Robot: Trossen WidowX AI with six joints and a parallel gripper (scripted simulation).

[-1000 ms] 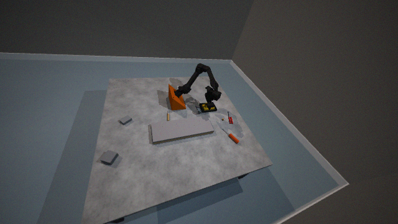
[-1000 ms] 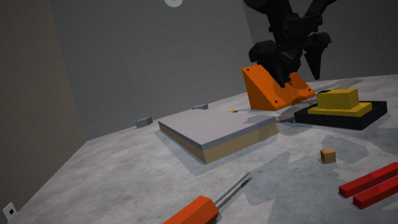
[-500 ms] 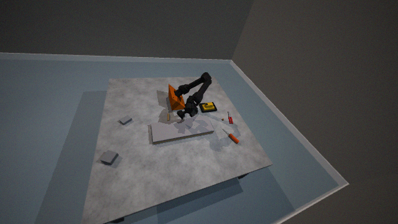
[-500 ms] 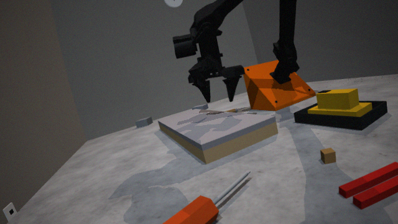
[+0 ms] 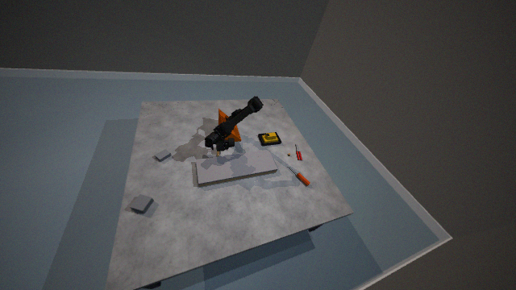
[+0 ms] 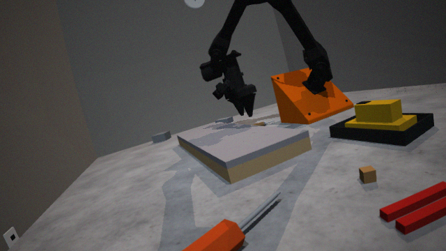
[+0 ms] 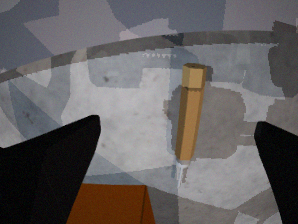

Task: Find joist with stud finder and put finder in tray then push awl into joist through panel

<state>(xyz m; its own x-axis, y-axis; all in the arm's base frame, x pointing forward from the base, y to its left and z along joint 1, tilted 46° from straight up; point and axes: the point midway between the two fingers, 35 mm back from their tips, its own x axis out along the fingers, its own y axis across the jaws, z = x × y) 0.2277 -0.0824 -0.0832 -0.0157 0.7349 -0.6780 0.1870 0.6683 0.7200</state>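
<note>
My gripper tip is 50 mm past the awl and 50 mm above it. The rest, counted from my gripper tip: black tray (430 mm to the left, 70 mm behind, 40 mm below); indicator light (400 mm to the left, 70 mm behind, 10 mm above); yellow stud finder (410 mm to the left, 70 mm behind).
</note>
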